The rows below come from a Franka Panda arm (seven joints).
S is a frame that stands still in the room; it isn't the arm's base.
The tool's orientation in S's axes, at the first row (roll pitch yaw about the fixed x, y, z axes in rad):
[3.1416, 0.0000, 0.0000]
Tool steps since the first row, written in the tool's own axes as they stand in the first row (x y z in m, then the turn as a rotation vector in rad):
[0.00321, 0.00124, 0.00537, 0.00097, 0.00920, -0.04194]
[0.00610, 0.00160, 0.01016, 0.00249, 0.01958, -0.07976]
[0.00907, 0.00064, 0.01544, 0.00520, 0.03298, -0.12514]
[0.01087, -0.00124, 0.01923, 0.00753, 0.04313, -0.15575]
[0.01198, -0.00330, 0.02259, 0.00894, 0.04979, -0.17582]
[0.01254, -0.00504, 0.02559, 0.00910, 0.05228, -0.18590]
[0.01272, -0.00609, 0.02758, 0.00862, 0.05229, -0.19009]
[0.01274, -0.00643, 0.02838, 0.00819, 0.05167, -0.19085]
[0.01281, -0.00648, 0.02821, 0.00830, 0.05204, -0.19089]
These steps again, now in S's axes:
[0.00321, -0.00124, -0.00537, 0.00097, -0.00920, 0.04194]
[0.00610, -0.00160, -0.01016, 0.00249, -0.01958, 0.07976]
[0.00907, -0.00064, -0.01544, 0.00520, -0.03298, 0.12514]
[0.01087, 0.00124, -0.01923, 0.00753, -0.04313, 0.15575]
[0.01198, 0.00330, -0.02259, 0.00894, -0.04979, 0.17582]
[0.01254, 0.00504, -0.02559, 0.00910, -0.05228, 0.18590]
[0.01272, 0.00609, -0.02758, 0.00862, -0.05229, 0.19009]
[0.01274, 0.00643, -0.02838, 0.00819, -0.05167, 0.19085]
[0.01281, 0.00648, -0.02821, 0.00830, -0.05204, 0.19089]

